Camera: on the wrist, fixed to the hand. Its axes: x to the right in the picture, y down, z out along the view.
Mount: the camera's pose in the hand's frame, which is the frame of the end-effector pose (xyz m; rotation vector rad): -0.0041 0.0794 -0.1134 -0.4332 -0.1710 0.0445
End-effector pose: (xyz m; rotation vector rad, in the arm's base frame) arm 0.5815 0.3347 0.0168 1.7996 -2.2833 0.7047
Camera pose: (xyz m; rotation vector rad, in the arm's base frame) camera 0.4883 0.4025 0.0935 1.6559 -2.3519 0.0464
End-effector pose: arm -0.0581 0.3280 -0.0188 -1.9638 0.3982 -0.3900
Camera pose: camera -0.1199 0.2071 -0.0462 -2.3830 0.4416 -0.1081
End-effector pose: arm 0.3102 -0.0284 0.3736 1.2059 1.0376 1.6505
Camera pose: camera 0.1896 -0.0743 0.4240 1.0591 0.5144 1.6638
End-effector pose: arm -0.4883 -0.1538 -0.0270 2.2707 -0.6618 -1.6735
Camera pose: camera -0.3988 -0.2286 0.0476 1.8162 -0.3352 -1.7963
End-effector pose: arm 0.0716 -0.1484 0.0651 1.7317 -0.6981 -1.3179
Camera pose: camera 0.1827 -0.1530 0.1476 1.2621 -0.4947 -1.4721
